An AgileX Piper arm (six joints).
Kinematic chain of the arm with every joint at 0, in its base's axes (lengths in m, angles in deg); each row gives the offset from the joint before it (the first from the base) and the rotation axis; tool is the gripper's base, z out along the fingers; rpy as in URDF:
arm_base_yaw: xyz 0 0 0.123 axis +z
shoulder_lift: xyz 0 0 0 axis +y
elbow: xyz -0.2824 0 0.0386 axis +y
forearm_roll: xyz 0.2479 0 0.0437 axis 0.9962 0 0.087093
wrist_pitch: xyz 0 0 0 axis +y
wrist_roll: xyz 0.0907 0 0.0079 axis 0.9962 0 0.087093
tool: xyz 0 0 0 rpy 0 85.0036 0
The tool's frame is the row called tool.
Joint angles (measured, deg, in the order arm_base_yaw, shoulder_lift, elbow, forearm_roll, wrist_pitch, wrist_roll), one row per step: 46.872, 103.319, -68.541, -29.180, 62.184, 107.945; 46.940, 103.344, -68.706, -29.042, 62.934, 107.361; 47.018, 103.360, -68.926, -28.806, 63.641, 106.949; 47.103, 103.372, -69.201, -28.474, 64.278, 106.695; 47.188, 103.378, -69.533, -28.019, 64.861, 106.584; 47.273, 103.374, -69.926, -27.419, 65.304, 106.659; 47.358, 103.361, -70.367, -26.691, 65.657, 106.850; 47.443, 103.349, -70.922, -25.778, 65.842, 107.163; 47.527, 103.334, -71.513, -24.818, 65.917, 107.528; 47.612, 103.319, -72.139, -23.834, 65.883, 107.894; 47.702, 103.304, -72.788, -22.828, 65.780, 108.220; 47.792, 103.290, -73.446, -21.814, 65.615, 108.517; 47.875, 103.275, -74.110, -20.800, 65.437, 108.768; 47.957, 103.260, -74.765, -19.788, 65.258, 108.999
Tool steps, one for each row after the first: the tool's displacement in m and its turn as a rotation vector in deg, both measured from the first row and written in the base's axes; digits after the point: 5 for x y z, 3 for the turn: -0.00062, -0.00022, 0.00054, -0.608, 0.473, 0.209; -0.00124, -0.00016, 0.00130, -1.018, 0.903, 0.246; -0.00184, 0.00022, 0.00224, -1.217, 1.284, 0.133; -0.00242, 0.00088, 0.00336, -1.205, 1.641, -0.140; -0.00295, 0.00196, 0.00468, -0.883, 1.935, -0.584; -0.00348, 0.00335, 0.00616, -0.333, 2.207, -1.147; -0.00385, 0.00535, 0.00797, 0.585, 2.424, -1.827; -0.00412, 0.00761, 0.00993, 1.663, 2.593, -2.524; -0.00427, 0.01012, 0.01205, 2.870, 2.716, -3.179; -0.00439, 0.01282, 0.01427, 4.152, 2.829, -3.767; -0.00446, 0.01562, 0.01657, 5.487, 2.931, -4.301; -0.00449, 0.01841, 0.01894, 6.826, 3.042, -4.787; -0.00456, 0.02118, 0.02132, 8.153, 3.171, -5.247
